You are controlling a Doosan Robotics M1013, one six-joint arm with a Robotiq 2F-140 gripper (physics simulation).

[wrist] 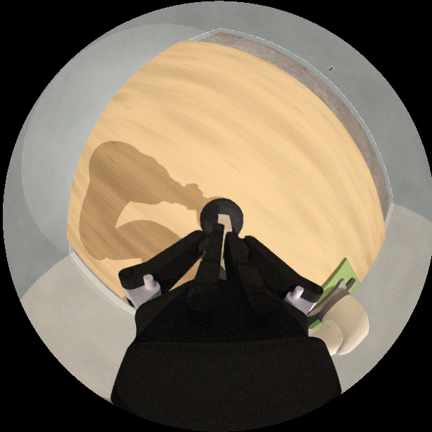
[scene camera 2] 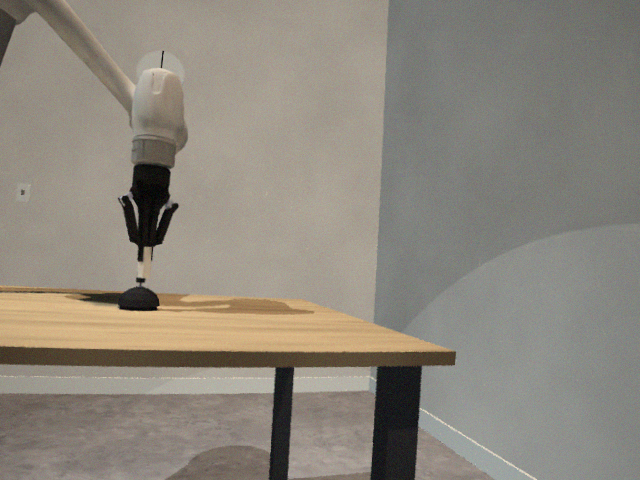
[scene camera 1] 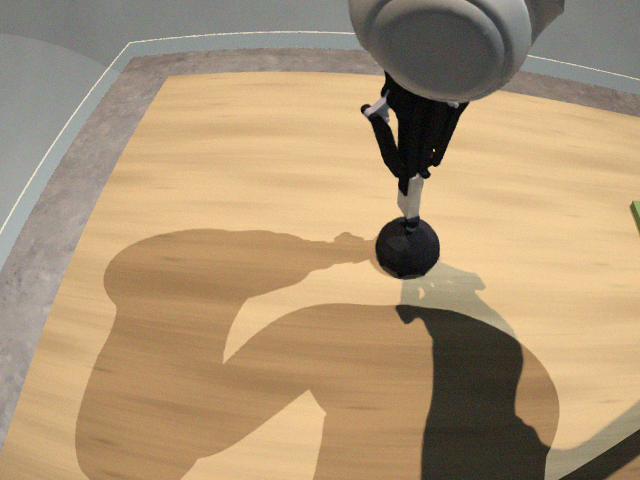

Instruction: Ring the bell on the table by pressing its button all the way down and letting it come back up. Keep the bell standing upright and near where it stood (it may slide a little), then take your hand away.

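Places are measured from the arm's base along level axes (x back, y right, z up), in millimetres.
Pixels of known places: gripper, between the fingertips: [scene camera 2: 143, 277] [scene camera 1: 407, 210].
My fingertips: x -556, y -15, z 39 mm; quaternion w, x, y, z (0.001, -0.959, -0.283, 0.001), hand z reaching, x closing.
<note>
Ahead of a thing's pixels: the offset from my fingertips to its top centre. Level surfaces: height alone.
The dark domed bell {dx +7, dy -10, dz +0 mm} [scene camera 1: 405, 255] [scene camera 2: 138, 299] [wrist: 221, 206] stands upright on the wooden table {dz -66 mm} [scene camera 1: 258, 155] [scene camera 2: 232, 330] [wrist: 225, 110]. Its small black button {dx +7, dy -10, dz +0 mm} [scene camera 1: 412, 225] [scene camera 2: 140, 280] stands on a thin stem above the dome, and a short gap between button and dome shows in scene camera 2. My gripper [scene camera 1: 410, 212] [scene camera 2: 143, 273] [wrist: 222, 222] points down, shut and empty, with its pale fingertips directly over the button, touching it or very nearly so. The fingertips hide the top of the button in scene camera 1 and the whole button in the wrist view.
A green plate [scene camera 1: 636, 214] [wrist: 345, 270] lies at the right side of the table, beside the pale arm base [wrist: 350, 322] in the wrist view. The arm's shadows fall across the table around the bell. The table's edge shows in scene camera 2.
</note>
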